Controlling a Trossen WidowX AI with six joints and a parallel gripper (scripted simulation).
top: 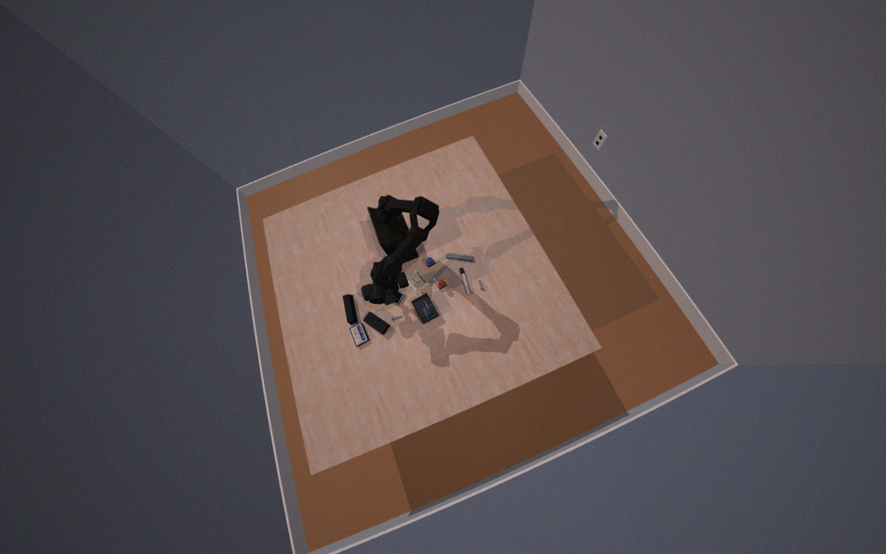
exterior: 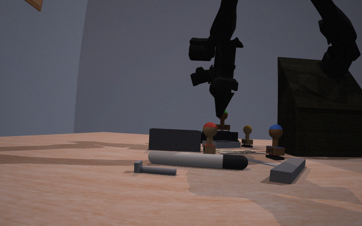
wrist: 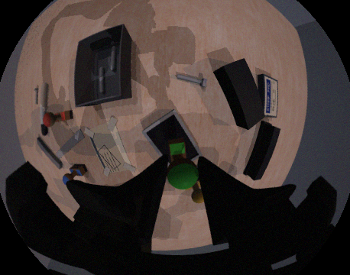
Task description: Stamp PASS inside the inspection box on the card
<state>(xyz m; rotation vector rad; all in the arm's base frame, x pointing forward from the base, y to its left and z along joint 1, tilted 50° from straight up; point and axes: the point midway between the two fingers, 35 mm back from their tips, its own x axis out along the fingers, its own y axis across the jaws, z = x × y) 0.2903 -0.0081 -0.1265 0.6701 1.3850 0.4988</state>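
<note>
My gripper tip is 1 cm past the ink pad and 8 cm above it. Round my gripper tip: yellow-topped stamp (10 cm behind, 4 cm to the right, 6 cm below); green-topped pass stamp (1 cm behind, 2 cm below); dark block (8 cm ahead, 11 cm to the right, 7 cm below).
</note>
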